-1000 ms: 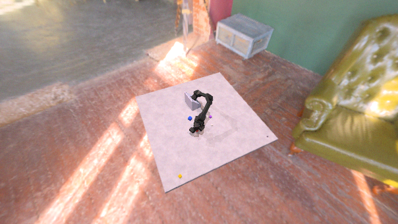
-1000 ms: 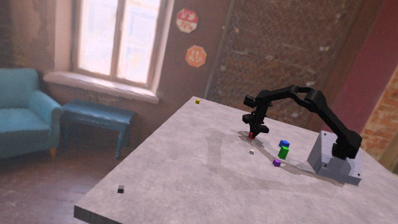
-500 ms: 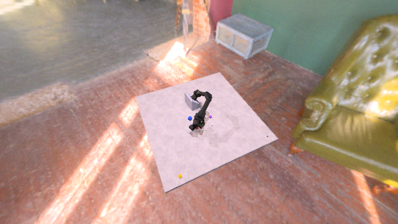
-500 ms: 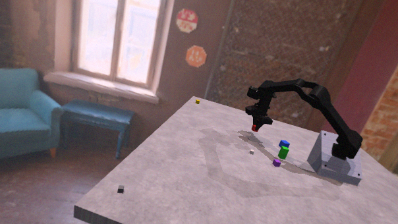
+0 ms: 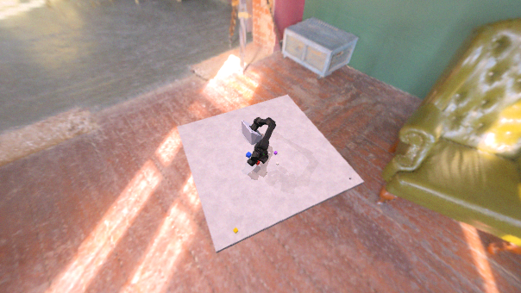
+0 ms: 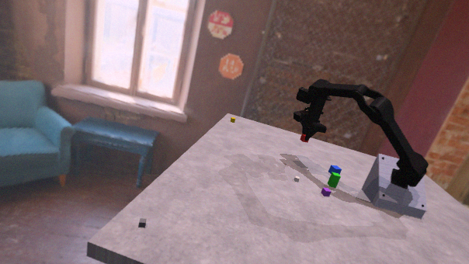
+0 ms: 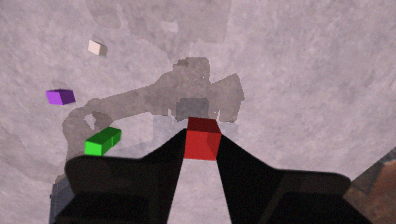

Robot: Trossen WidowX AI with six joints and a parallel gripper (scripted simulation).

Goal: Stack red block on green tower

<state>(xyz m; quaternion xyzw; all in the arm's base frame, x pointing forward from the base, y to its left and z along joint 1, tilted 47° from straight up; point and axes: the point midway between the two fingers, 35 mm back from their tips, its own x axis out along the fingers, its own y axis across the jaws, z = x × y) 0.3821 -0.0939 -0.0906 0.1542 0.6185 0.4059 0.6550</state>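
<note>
Now: gripper tip 10 cm past the purple block, 23 cm to the right of it and 11 cm above it. The rest, counted from my gripper tip: small white cube: 1 cm ahead, 19 cm to the left, 12 cm below; red block: 1 cm above; blue block: 18 cm behind, 11 cm below.
</note>
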